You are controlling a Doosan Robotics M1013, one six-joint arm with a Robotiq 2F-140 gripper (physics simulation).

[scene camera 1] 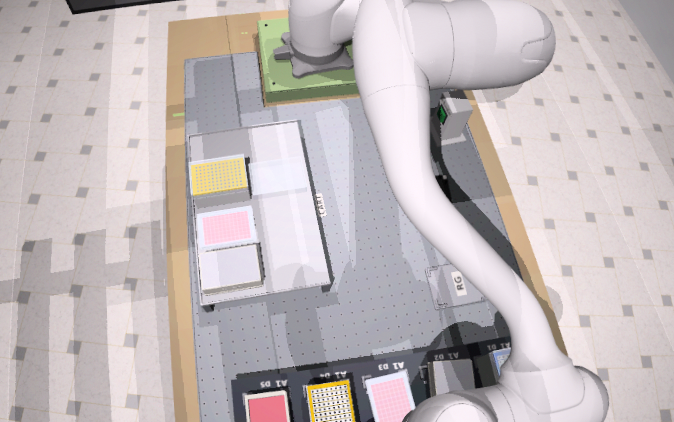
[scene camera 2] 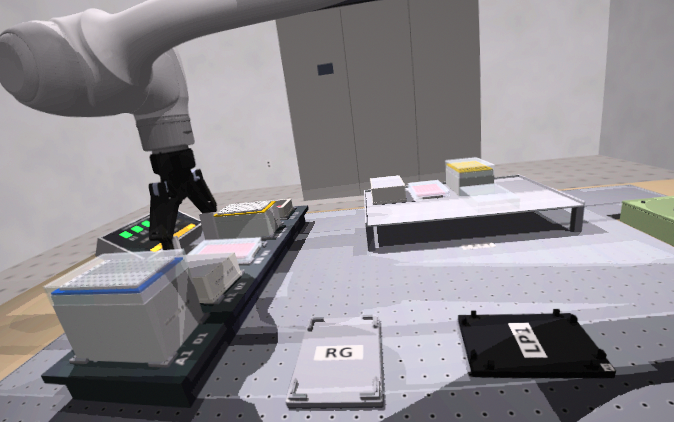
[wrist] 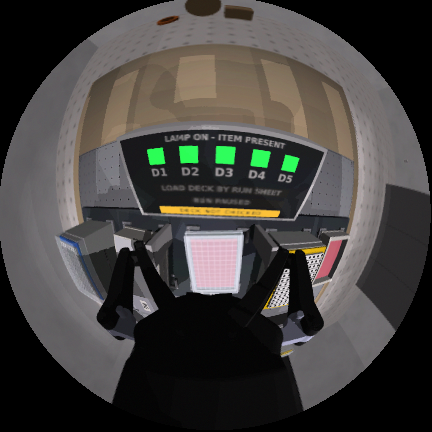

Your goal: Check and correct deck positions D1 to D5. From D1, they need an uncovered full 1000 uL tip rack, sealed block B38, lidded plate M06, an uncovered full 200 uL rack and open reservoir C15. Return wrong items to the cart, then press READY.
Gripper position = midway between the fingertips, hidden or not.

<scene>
In view: my gripper [scene camera 2: 197,256], a grey RG pad [scene camera 2: 339,364] and a black LP1 pad [scene camera 2: 554,345].
My gripper shows as well in the wrist view [wrist: 212,233].
</scene>
